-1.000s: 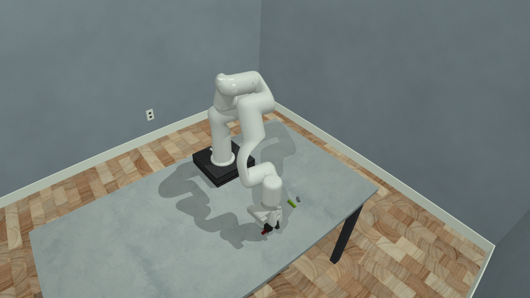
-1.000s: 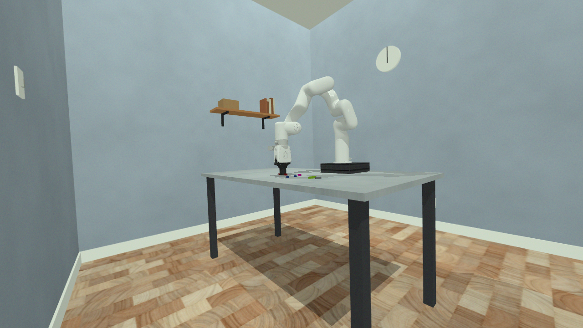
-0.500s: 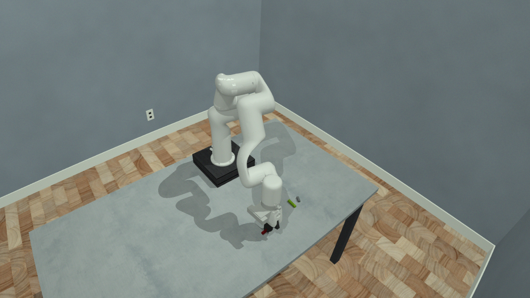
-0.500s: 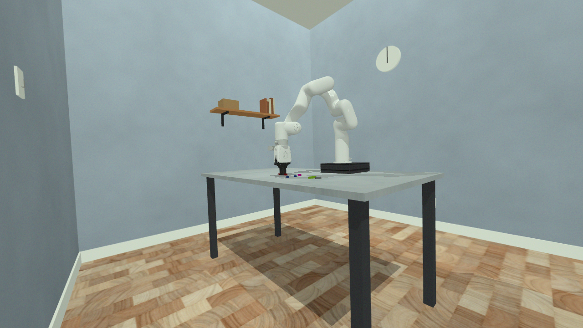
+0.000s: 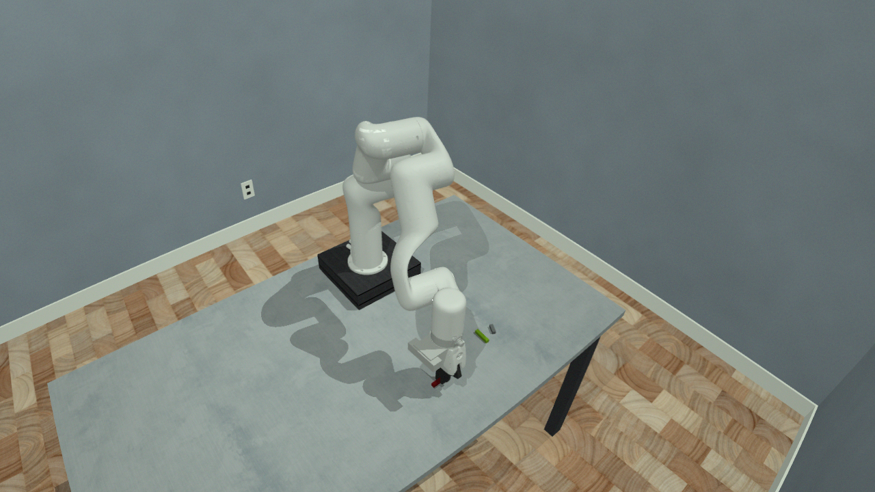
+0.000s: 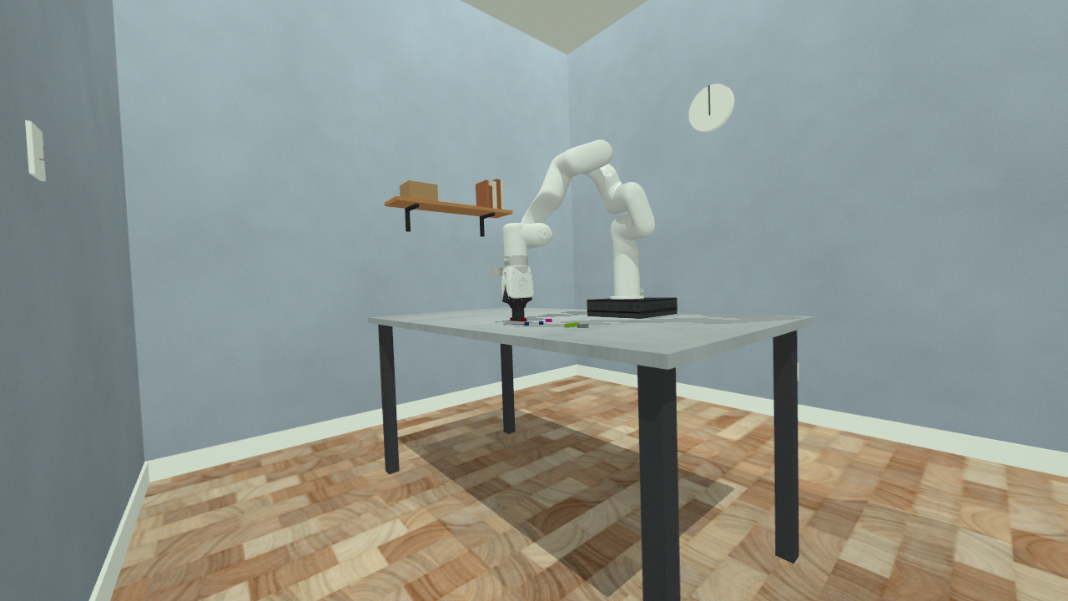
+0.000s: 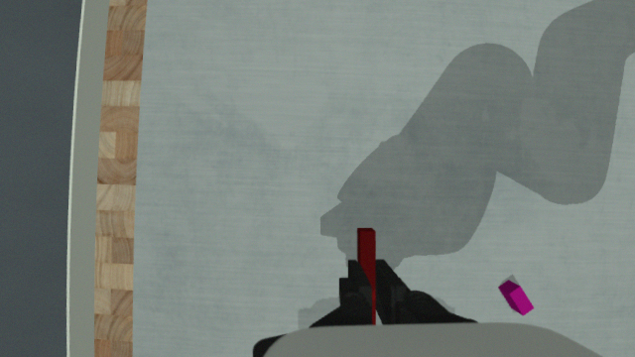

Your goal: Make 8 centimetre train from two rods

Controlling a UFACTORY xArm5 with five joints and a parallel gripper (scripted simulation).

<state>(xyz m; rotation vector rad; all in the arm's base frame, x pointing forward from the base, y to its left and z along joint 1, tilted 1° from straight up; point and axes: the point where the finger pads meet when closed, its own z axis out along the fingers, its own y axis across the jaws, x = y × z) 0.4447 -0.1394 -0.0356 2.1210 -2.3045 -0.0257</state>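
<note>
My gripper is now 2 cm above the red rod. Round my hand: lime rod (2 cm behind, 20 cm to the left, 3 cm below); then magenta rod (11 cm behind, 3 cm to the left, 3 cm below); then grey rod (2 cm behind, 24 cm to the left, 3 cm below).
</note>
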